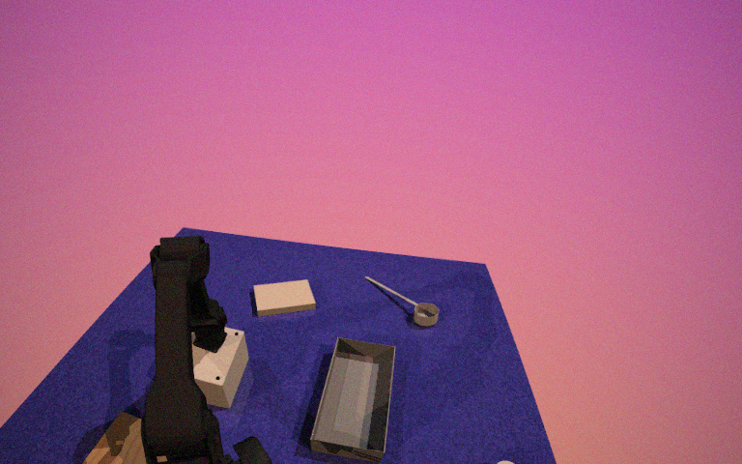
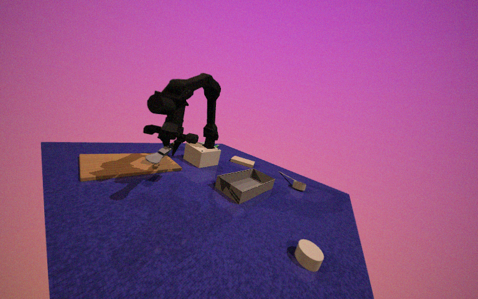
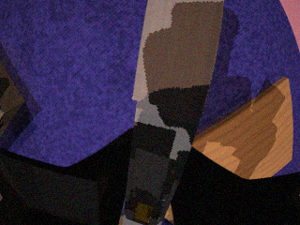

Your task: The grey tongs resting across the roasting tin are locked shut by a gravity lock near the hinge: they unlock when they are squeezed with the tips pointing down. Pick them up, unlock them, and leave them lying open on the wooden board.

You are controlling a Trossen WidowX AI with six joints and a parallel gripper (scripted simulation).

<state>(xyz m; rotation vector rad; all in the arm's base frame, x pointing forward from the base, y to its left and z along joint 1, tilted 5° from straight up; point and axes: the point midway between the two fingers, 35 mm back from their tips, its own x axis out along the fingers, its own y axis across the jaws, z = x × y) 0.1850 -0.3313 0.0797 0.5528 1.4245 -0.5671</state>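
My gripper tip is now 40 mm below the yellow lock, 20 mm to the right of it and 20 mm past it. The rest, counted from my gripper tip: wooden board 230 mm behind, 120 mm below, 60 mm to the right; then roasting tin 330 mm to the left, 180 mm ahead, 100 mm below; then beige block 640 mm to the left, 110 mm below, 110 mm behind.
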